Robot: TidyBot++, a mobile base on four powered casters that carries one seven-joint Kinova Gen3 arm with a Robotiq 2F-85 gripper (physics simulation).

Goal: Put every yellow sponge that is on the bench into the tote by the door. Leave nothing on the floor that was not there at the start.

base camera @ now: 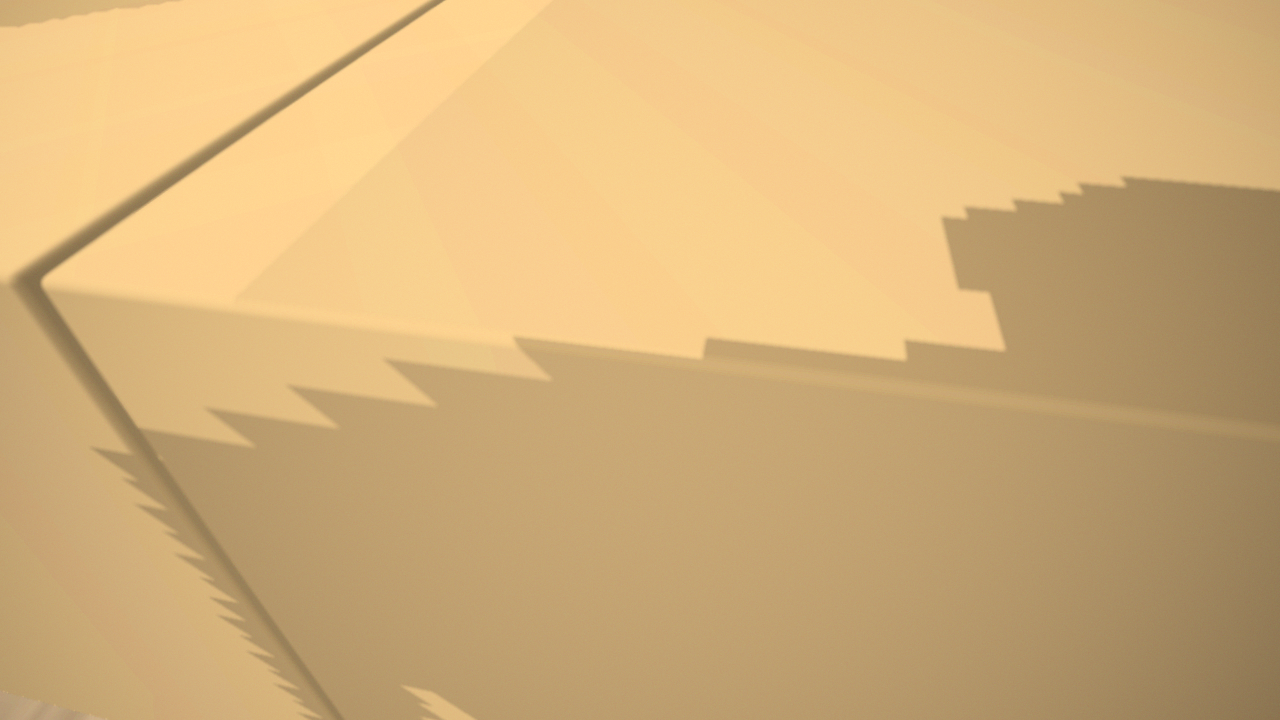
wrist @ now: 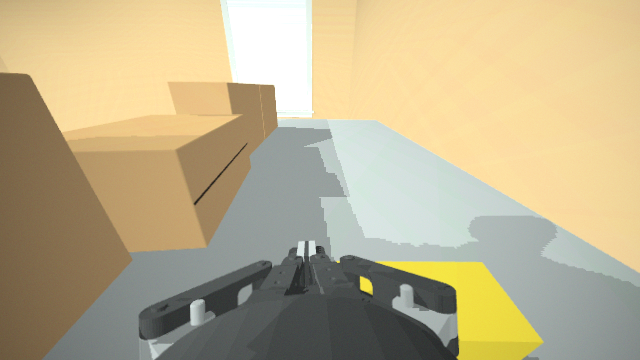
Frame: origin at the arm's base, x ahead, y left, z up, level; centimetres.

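Seen in the pictures: gripper, fingertip midpoint: (wrist: 307, 252).
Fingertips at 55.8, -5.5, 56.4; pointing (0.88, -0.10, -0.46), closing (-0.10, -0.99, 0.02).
Note:
A point is followed by its place in that frame, as x, y, z.
A yellow sponge (wrist: 492, 310) {48.3, -15.0, 58.1} lies on the grey bench top (wrist: 410, 190) {72.1, -26.9, 51.7} at the lower right of the wrist view, partly hidden behind the gripper's right-hand linkage. My gripper (wrist: 307, 252) {55.8, -5.5, 56.4} is shut with its fingertips together and nothing between them. In the wrist view its tips show to the left of the sponge; I cannot tell how high they are above the bench. The tote and the door do not show in either view. No sponge shows in the base camera view.
Cardboard boxes stand along the left: a near one (wrist: 45, 190) {58.9, 13.1, 62.1}, a middle one (wrist: 140, 200) {62.9, 10.4, 58.6} and a far one (wrist: 250, 105) {102.7, 4.7, 64.2}. A wall (wrist: 525, 100) {73.2, -46.1, 67.6} runs along the right, and a bright window (wrist: 270, 55) {289.2, 6.5, 98.4} is at the far end. Tan surfaces with a dark seam (base camera: 223, 147) {26.8, 9.9, -12.9} fill much of the base view.

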